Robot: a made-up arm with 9 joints. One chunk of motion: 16 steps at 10 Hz.
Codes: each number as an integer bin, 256 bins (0 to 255) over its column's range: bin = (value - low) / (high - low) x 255, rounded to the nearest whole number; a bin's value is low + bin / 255 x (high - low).
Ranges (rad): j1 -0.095..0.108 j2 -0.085..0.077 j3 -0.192..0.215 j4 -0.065..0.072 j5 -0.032..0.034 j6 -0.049..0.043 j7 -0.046..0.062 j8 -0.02..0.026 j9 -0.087..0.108
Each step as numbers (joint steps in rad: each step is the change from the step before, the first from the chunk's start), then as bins.
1 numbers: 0.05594 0.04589 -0.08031 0.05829 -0.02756 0.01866 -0.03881 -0.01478 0.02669
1 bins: 190 206 70 229 17 188 17 29 149
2 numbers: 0.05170 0.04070 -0.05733 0.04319 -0.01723 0.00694 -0.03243 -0.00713 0.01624
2 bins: 184 198 84 201 57 155 32 71 135
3 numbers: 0.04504 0.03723 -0.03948 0.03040 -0.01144 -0.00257 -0.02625 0.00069 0.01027
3 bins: 176 192 96 178 79 129 47 115 127
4 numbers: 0.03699 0.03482 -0.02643 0.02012 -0.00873 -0.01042 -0.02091 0.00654 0.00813
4 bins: 166 189 104 158 90 107 59 147 124
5 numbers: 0.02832 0.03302 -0.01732 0.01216 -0.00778 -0.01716 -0.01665 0.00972 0.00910
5 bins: 155 186 109 144 94 88 69 165 126
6 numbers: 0.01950 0.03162 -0.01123 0.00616 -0.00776 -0.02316 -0.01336 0.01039 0.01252
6 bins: 144 184 113 132 94 72 77 168 130
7 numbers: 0.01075 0.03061 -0.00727 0.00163 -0.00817 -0.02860 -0.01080 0.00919 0.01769
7 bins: 133 182 116 124 92 57 83 162 137
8 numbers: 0.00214 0.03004 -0.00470 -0.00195 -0.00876 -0.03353 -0.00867 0.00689 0.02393
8 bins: 122 181 117 117 90 43 88 149 145
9 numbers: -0.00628 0.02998 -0.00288 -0.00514 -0.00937 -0.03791 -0.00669 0.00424 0.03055
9 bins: 111 181 118 111 87 31 93 134 154
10 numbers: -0.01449 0.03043 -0.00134 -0.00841 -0.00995 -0.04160 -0.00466 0.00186 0.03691
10 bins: 101 182 119 105 85 21 98 121 162
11 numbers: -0.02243 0.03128 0.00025 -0.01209 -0.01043 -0.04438 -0.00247 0.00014 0.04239
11 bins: 91 183 120 98 83 13 103 112 169
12 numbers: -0.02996 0.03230 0.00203 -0.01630 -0.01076 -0.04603 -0.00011 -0.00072 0.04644
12 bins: 82 185 122 91 82 8 108 107 174
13 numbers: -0.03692 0.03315 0.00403 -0.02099 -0.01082 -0.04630 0.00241 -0.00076 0.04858
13 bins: 73 186 123 82 82 7 114 107 177
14 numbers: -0.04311 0.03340 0.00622 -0.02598 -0.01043 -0.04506 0.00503 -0.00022 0.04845
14 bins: 65 186 124 73 83 11 120 110 177
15 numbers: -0.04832 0.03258 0.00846 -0.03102 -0.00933 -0.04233 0.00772 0.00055 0.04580
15 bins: 59 185 126 63 88 18 127 114 174
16 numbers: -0.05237 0.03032 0.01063 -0.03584 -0.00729 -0.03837 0.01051 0.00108 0.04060
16 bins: 54 182 127 54 95 29 133 117 167
